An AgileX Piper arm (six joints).
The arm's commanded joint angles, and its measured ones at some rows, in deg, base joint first. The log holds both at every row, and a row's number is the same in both.
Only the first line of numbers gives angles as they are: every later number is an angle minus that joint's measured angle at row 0.
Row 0, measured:
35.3, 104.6, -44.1, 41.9, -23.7, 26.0
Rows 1 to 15, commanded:
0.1, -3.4, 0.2, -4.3, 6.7, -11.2
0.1, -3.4, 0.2, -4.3, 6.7, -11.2
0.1, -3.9, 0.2, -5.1, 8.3, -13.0
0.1, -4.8, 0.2, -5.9, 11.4, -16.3
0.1, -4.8, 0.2, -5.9, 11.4, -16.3
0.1, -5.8, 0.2, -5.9, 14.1, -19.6
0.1, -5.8, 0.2, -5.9, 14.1, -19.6
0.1, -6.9, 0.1, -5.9, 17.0, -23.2
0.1, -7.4, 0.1, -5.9, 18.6, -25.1
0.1, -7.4, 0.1, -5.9, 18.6, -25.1
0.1, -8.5, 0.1, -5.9, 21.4, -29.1
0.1, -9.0, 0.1, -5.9, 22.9, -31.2
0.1, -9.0, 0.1, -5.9, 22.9, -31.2
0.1, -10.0, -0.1, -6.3, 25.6, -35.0
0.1, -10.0, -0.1, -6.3, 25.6, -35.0
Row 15, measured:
0.0, -8.3, 0.1, -5.3, 21.4, -28.8
